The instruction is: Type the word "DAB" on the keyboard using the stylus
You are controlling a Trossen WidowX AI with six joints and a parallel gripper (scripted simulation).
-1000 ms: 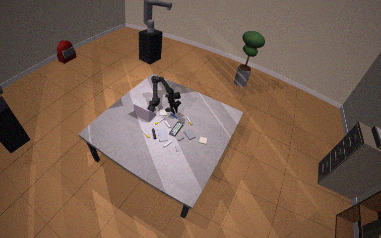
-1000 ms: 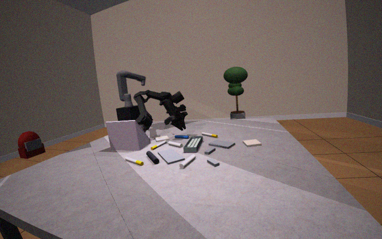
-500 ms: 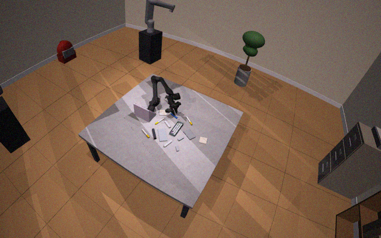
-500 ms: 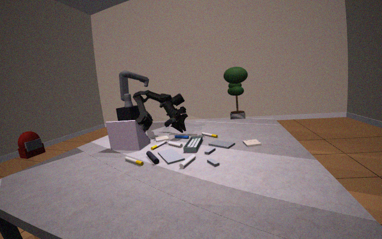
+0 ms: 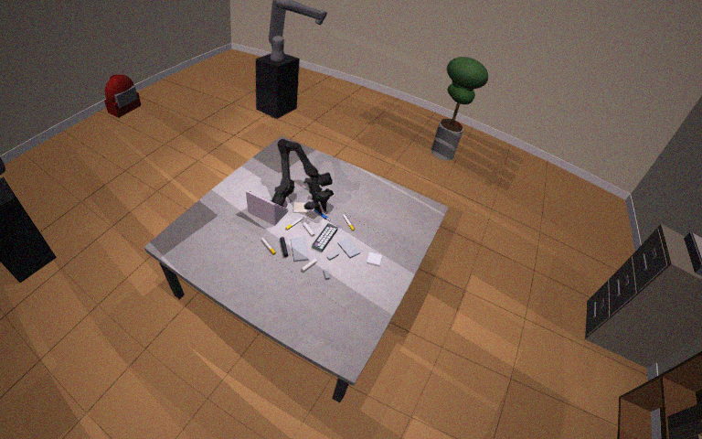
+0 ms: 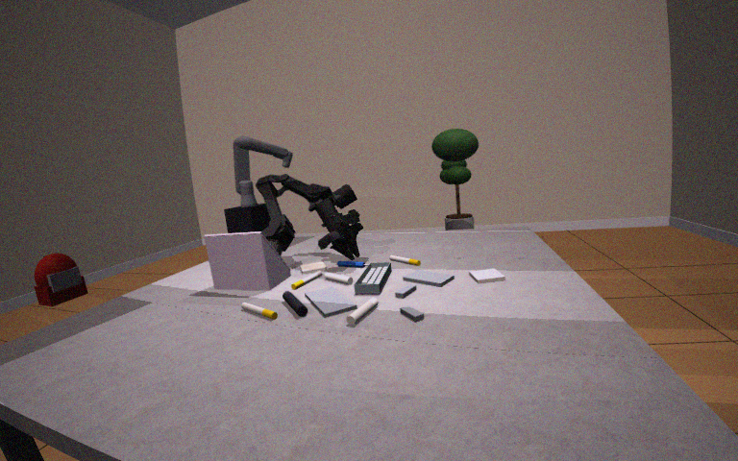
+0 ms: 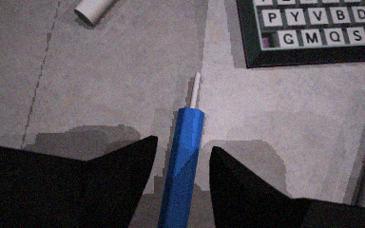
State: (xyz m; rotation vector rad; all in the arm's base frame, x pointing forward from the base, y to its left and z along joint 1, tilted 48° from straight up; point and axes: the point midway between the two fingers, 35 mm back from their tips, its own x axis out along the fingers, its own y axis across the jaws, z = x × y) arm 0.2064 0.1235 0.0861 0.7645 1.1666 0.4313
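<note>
The blue stylus is 1 cm ahead of my gripper tip and 2 cm below it. Also, from my gripper tip: grey slab (25 cm ahead, 10 cm to the right, 2 cm below); then black cylinder (1 cm behind, 32 cm to the right, 2 cm below); then tan tile (39 cm ahead, 7 cm to the right, 2 cm below).
</note>
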